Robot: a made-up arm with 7 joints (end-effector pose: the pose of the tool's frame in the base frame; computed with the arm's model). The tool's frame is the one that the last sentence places. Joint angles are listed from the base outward.
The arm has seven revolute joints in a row. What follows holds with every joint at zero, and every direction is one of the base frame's. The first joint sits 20 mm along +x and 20 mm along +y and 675 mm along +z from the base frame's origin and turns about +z. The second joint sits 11 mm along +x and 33 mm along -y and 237 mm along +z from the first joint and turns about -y. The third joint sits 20 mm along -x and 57 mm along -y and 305 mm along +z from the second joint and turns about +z. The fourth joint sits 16 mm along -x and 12 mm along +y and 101 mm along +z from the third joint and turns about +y. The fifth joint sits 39 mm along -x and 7 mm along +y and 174 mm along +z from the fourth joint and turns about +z. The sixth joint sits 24 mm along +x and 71 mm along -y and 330 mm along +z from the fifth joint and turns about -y. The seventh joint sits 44 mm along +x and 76 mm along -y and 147 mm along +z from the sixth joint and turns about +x. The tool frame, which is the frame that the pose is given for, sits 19 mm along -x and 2 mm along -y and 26 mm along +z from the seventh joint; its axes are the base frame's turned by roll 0, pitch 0 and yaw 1.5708 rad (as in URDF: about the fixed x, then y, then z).
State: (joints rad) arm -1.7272 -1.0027 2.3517 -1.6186 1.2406 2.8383 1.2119
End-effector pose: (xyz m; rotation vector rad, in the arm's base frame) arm -0.3761 -0.5208 0.9199 1.1775 0.0813 0.6042
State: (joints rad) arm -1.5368 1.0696 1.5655 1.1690 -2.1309 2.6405 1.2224
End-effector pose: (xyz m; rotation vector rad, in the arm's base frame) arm 0.1848 0.7113 1.0770 1.5206 -2.0256 -1.8484
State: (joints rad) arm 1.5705 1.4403 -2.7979 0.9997 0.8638 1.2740 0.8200
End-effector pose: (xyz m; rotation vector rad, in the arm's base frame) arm 0.0951 -0.7427 0.4822 1.1837 -1.8601 -0.5552
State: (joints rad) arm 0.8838 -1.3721 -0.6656 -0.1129 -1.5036 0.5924 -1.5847
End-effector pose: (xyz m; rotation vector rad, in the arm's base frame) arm 0.5616 0.8420 1.2966 -1.7676 1.9908 -0.7749
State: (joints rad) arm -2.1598 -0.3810 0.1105 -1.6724 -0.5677 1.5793 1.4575
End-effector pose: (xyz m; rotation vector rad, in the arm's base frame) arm 0.0897 0.4965 1.2166 -2.4676 0.4454 1.0173
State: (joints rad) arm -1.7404 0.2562 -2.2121 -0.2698 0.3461 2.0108 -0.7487
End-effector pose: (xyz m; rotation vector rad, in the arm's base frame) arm 0.2543 0.1645 1.7005 0.8856 -2.2222 1.7002
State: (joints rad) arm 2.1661 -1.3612 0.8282 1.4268 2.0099 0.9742 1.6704
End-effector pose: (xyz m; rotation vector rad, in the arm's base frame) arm -0.5233 0.1646 0.6179 1.0158 1.1395 -1.0544
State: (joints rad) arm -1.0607 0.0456 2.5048 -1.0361 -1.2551 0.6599 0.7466
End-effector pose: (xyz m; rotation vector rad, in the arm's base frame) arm -0.1836 -0.6696 1.4872 0.6143 -2.0504 1.1870
